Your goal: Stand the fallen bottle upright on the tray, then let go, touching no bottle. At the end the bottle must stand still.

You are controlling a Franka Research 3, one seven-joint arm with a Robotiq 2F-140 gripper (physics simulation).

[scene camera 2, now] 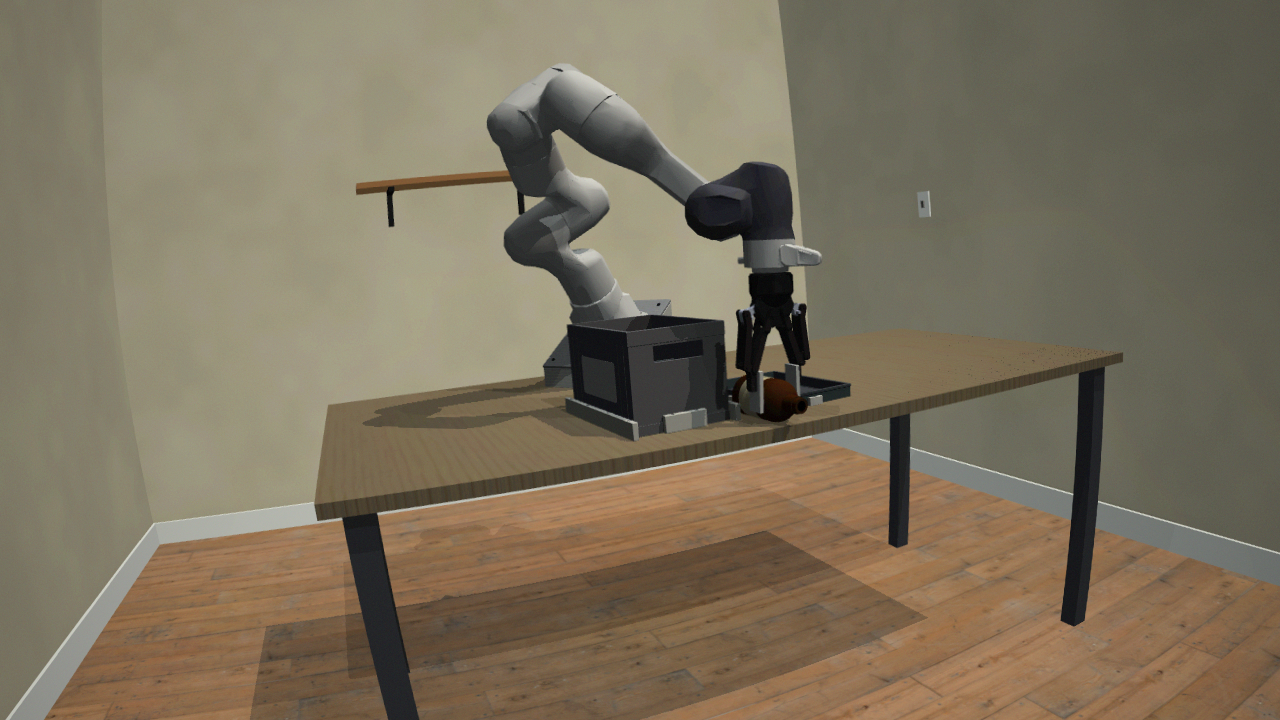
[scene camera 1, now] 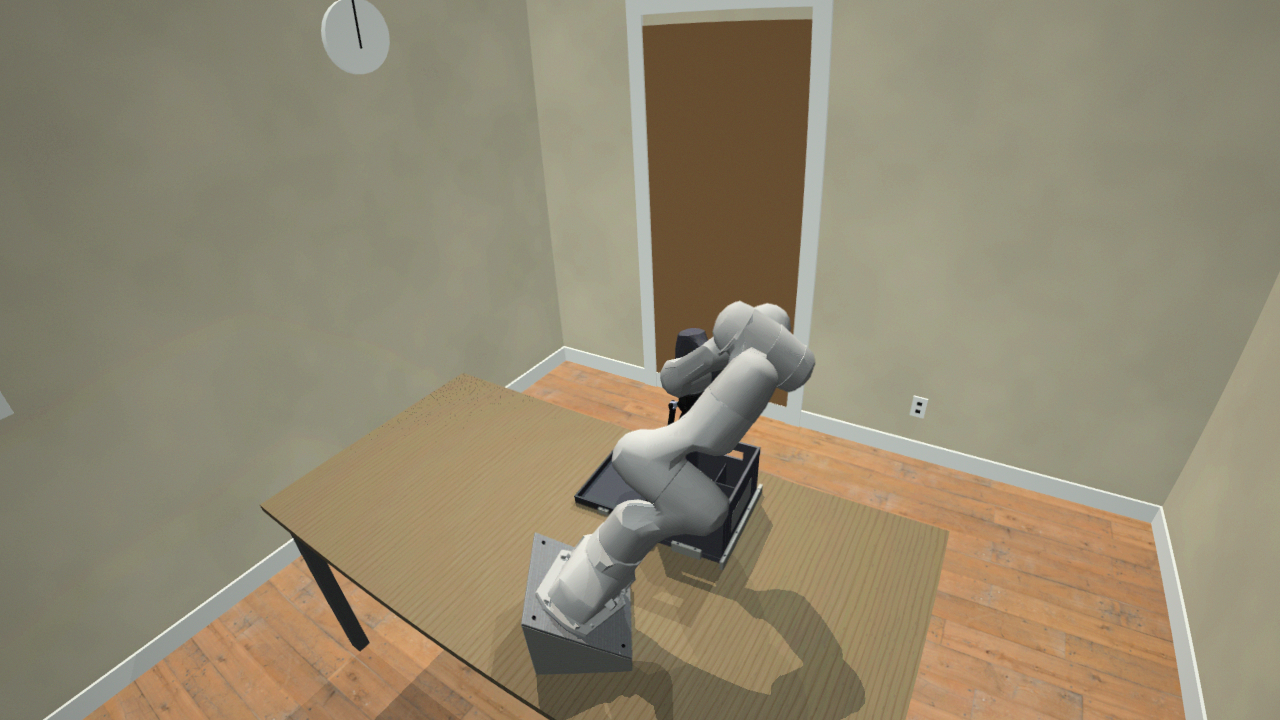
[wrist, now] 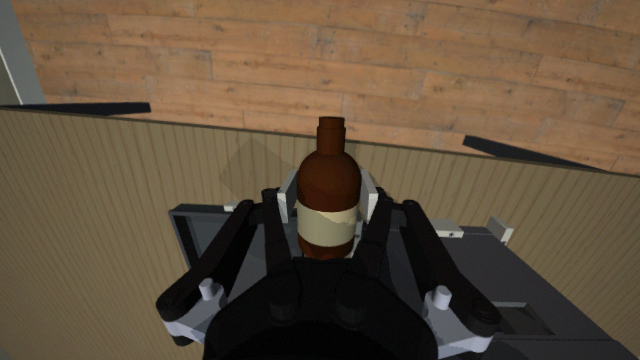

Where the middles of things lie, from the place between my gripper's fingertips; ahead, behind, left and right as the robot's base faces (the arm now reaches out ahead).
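Scene:
There is the brown bottle [scene camera 2: 781, 401], and my hand is 1 cm below it.

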